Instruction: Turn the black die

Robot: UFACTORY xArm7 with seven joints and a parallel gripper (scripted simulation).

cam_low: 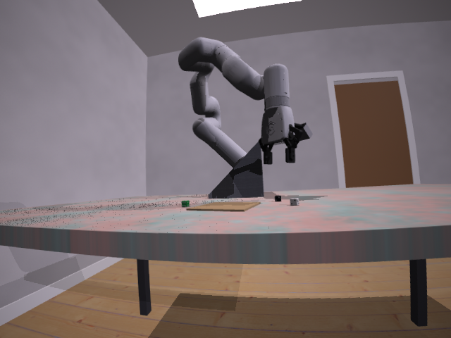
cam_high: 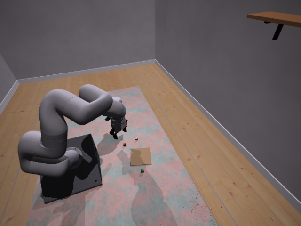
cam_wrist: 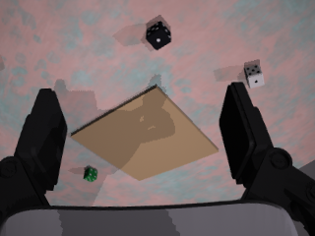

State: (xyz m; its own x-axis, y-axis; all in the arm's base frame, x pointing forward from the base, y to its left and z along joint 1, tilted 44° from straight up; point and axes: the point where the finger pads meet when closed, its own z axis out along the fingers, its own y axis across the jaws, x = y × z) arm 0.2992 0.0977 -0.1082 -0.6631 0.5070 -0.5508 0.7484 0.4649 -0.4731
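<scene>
Right now the black die is 110 mm below my hand, 20 mm ahead of it and 10 mm to the right of it. Also, from my hand: green die (260 mm to the right, 110 mm below, 100 mm ahead); tan mat (140 mm to the right, 120 mm below, 110 mm ahead); white die (110 mm below, 110 mm ahead, 20 mm to the left).
</scene>
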